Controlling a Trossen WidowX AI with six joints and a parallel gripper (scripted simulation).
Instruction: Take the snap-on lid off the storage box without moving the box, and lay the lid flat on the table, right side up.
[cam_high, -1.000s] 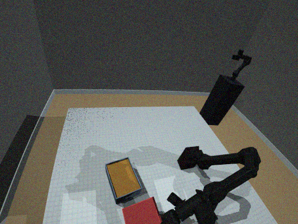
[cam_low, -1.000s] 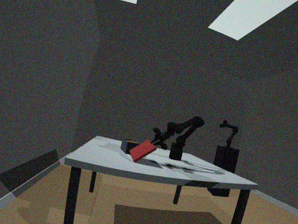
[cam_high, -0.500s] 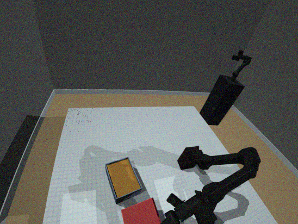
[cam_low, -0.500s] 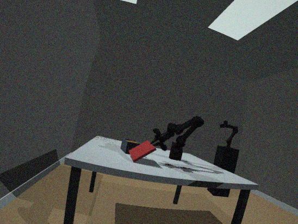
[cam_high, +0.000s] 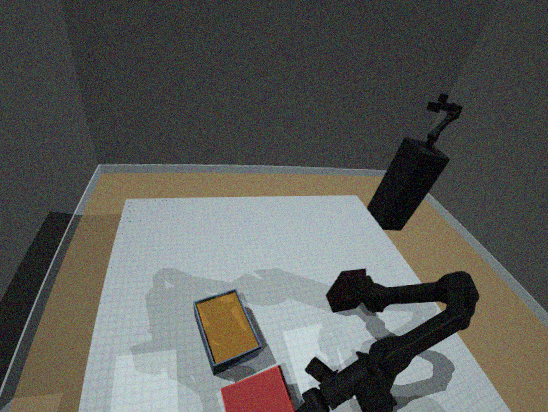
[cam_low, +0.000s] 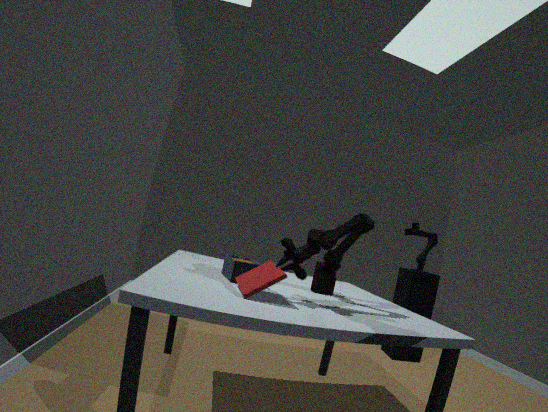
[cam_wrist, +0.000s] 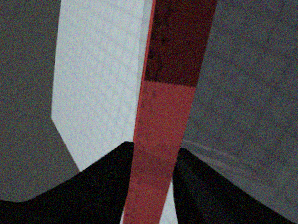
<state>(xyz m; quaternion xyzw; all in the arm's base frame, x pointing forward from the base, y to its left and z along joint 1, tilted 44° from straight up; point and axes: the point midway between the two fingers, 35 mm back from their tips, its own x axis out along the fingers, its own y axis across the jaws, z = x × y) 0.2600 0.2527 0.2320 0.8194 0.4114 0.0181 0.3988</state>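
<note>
Right now the red lid is 7 cm ahead of my gripper tip, 5 cm below it and 1 cm to the left of it. From my gripper tip the other things lie so: storage box: 24 cm to the right, 16 cm ahead, 7 cm below.
</note>
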